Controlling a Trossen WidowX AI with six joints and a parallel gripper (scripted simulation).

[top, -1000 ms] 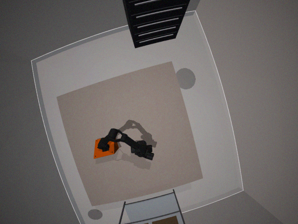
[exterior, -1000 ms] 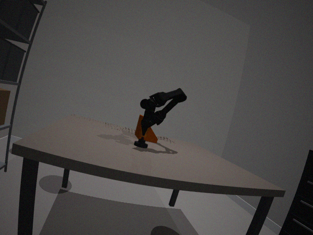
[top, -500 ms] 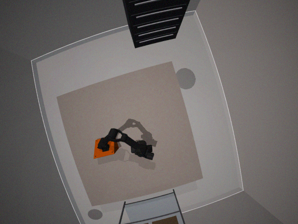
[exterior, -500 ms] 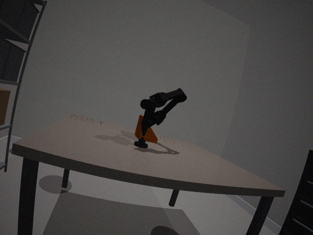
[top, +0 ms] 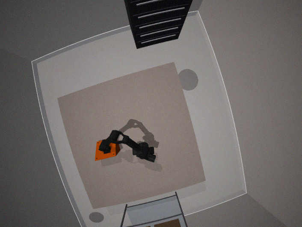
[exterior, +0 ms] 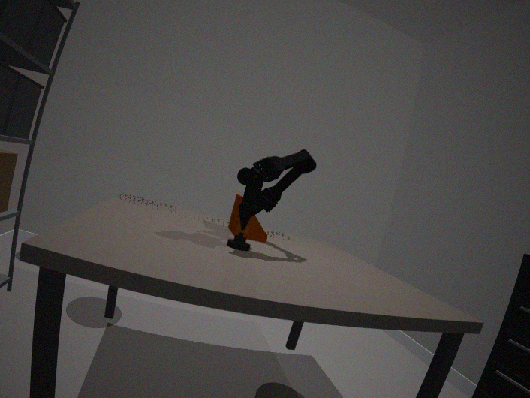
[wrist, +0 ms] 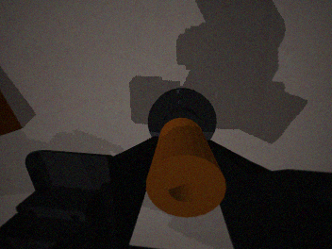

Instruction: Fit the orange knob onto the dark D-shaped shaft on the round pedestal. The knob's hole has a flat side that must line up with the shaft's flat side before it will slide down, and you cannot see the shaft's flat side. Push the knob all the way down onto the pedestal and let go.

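My gripper tip is now 2 cm below the orange knob. The rest, counted from my gripper tip: round dark pedestal (4 cm below).
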